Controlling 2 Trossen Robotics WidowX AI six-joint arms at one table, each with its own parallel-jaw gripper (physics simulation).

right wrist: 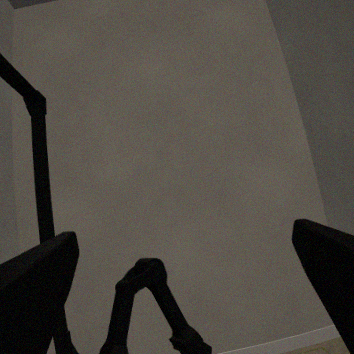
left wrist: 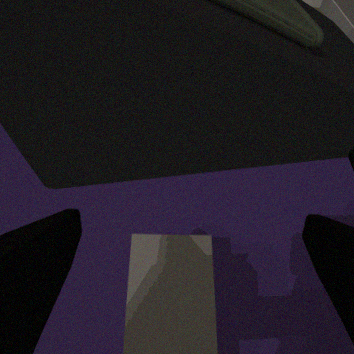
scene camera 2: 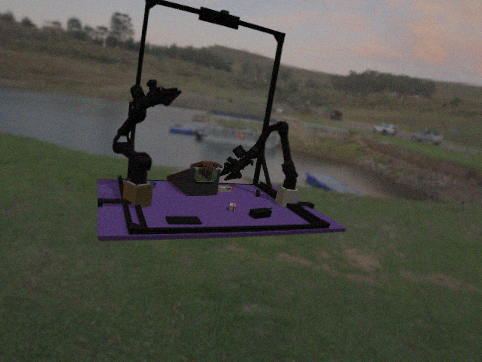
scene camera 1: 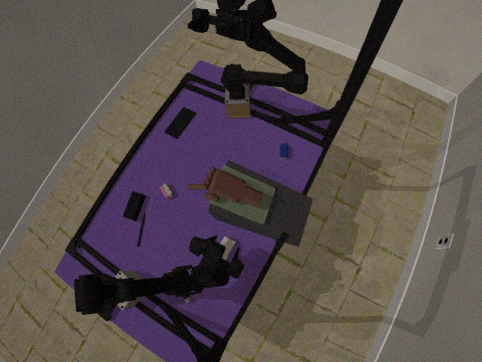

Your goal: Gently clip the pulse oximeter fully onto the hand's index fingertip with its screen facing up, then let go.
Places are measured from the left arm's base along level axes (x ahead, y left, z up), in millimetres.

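Pixels of known places: left gripper, fingertip midpoint: [left wrist: 194,223] [scene camera 2: 221,177] [scene camera 1: 227,242]; right gripper, fingertip midpoint: [right wrist: 186,236] [scene camera 2: 179,89] [scene camera 1: 201,28]; left arm's base at its link origin: [scene camera 2: 289,187]; right arm's base at its link origin: [scene camera 2: 138,181] [scene camera 1: 237,93].
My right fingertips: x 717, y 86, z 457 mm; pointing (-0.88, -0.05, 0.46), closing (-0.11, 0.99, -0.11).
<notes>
For each thing: its top centre in the pictures, then the offset to it from my right fingertips. "spot": a spot on its surface instead.
- small pink-and-white piece at a spot on its surface: [scene camera 1: 166,191] spot: dx -339, dy +46, dz -531 mm
- pale block at its top centre: [left wrist: 170,330] [scene camera 1: 223,251] [scene camera 2: 226,186] dx -385, dy -276, dz -534 mm
- blue block at its top centre: [scene camera 1: 284,149] dx +74, dy -234, dz -530 mm
- black slab at its top centre: [scene camera 2: 183,219] [scene camera 1: 180,122] dx -61, dy +226, dz -554 mm
- black box at its top centre: [scene camera 1: 132,205] [scene camera 2: 261,209] dx -468, dy +125, dz -527 mm
- thin dark rod at its top centre: [scene camera 1: 140,229] dx -522, dy +42, dz -553 mm
A brown hand [scene camera 1: 231,189] [scene camera 2: 206,164] rests on a green pad on a dark grey wedge; its index finger [scene camera 1: 196,186] sticks out toward the left in scene camera 1. A small pink-and-white piece [scene camera 1: 166,191] [scene camera 2: 232,206] lies on the purple table; a pale block [scene camera 1: 227,245] [left wrist: 170,295] lies near the wedge. I cannot tell for certain which is the pulse oximeter. My left gripper [scene camera 2: 227,173] [left wrist: 194,223] is open and empty above the pale block, which shows between the fingers in the left wrist view. My right gripper [scene camera 2: 177,94] [right wrist: 186,236] is open and empty, raised high away from the hand.
The dark wedge [scene camera 1: 296,205] [left wrist: 150,110] stands beside my left gripper. A blue block [scene camera 1: 284,150], a black slab [scene camera 1: 180,123], a black box [scene camera 1: 134,206] and a thin dark rod [scene camera 1: 141,231] lie on the table. Black frame rails edge the table, with a tall post [scene camera 1: 367,55].
</notes>
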